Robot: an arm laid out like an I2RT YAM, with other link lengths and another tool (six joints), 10 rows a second.
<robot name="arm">
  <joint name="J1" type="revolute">
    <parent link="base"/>
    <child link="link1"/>
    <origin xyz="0 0 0.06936" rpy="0 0 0"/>
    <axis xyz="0 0 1"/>
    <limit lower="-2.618" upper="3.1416"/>
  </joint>
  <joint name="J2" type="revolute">
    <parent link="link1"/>
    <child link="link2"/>
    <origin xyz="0.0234 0.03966 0.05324" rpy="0 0 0"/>
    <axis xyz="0 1 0"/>
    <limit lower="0" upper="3.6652"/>
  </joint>
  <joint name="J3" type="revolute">
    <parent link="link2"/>
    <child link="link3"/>
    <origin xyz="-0.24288 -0.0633 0" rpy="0 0 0"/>
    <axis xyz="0 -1 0"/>
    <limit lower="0" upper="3.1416"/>
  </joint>
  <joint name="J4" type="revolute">
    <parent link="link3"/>
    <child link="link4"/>
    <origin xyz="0.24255 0.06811 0.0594" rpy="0 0 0"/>
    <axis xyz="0 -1 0"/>
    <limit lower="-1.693" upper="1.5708"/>
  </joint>
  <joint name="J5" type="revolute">
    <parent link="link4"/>
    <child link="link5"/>
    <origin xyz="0.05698 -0.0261 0.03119" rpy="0 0 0"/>
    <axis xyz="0 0 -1"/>
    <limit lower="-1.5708" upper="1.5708"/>
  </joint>
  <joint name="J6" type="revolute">
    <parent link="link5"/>
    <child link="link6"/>
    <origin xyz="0.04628 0 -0.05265" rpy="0 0 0"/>
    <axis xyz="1 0 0"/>
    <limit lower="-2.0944" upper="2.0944"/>
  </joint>
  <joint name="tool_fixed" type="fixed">
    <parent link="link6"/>
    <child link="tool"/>
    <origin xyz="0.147 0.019 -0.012" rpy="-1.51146 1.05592 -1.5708"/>
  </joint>
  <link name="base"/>
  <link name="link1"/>
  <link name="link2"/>
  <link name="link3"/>
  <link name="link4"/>
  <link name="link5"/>
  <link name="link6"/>
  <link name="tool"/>
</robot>
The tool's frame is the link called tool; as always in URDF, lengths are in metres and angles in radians.
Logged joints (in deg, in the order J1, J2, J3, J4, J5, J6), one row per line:
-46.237 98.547 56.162 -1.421 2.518 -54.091
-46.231 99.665 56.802 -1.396 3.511 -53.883
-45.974 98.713 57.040 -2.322 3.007 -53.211
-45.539 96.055 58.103 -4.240 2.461 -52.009
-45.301 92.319 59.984 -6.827 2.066 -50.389
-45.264 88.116 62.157 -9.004 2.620 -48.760
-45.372 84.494 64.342 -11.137 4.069 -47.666
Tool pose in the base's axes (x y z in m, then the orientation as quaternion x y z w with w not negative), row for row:
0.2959 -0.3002 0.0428 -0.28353 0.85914 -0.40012 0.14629
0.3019 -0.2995 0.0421 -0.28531 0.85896 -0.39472 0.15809
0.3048 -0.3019 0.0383 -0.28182 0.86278 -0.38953 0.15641
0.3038 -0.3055 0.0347 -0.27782 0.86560 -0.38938 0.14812
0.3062 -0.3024 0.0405 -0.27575 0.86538 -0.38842 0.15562
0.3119 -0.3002 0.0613 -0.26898 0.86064 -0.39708 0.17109
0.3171 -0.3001 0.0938 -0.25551 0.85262 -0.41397 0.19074
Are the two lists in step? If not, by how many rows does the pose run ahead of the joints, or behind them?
The pose runs 2 rows behind the joints: the pose in row i belongs to the joints in row i - 2.
